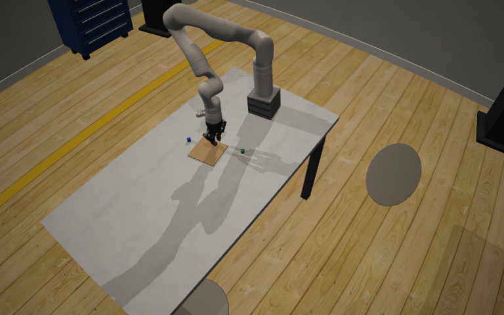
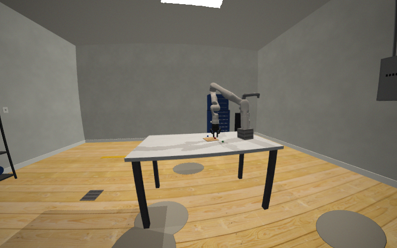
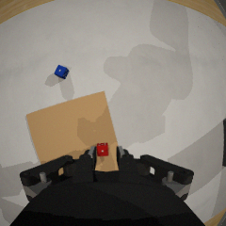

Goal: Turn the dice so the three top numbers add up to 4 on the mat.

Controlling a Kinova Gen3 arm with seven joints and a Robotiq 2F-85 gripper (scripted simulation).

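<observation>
The red die is 30 mm below my hand. Also, from my hand: blue die: 40 mm ahead, 130 mm to the right, 30 mm below; then tan mat: 50 mm ahead, 10 mm to the right, 40 mm below; then green die: 20 mm behind, 130 mm to the left, 30 mm below.
</observation>
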